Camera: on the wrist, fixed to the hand. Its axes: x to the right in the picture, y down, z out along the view.
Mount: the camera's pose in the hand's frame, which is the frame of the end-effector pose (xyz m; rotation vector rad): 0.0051 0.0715 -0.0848 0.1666 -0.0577 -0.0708
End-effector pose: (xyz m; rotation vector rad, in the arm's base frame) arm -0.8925 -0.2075 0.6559 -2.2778 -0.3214 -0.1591
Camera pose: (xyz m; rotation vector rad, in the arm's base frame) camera -0.8684 -0.3157 0.6620 -2.1102 -0.4299 -0.0992
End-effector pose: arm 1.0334 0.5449 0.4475 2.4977 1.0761 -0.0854
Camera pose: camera 1.0785 0.5383 0.5487 2.5854 1.1772 -0.2768
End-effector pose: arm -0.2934 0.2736 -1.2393 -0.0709 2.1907 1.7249
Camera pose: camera -0.3366 0.2123 -1.1574 -0.0557 2.2522 1.4830
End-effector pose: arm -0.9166 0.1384 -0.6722 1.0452 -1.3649 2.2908
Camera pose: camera -0.9977 0.1728 -0.7398 1.1990 -1.1534 2.3716
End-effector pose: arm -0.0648 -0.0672 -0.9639 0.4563 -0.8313 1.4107
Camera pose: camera -0.1147 0.0078 -1.0289 0.6506 -0.7395 1.4122
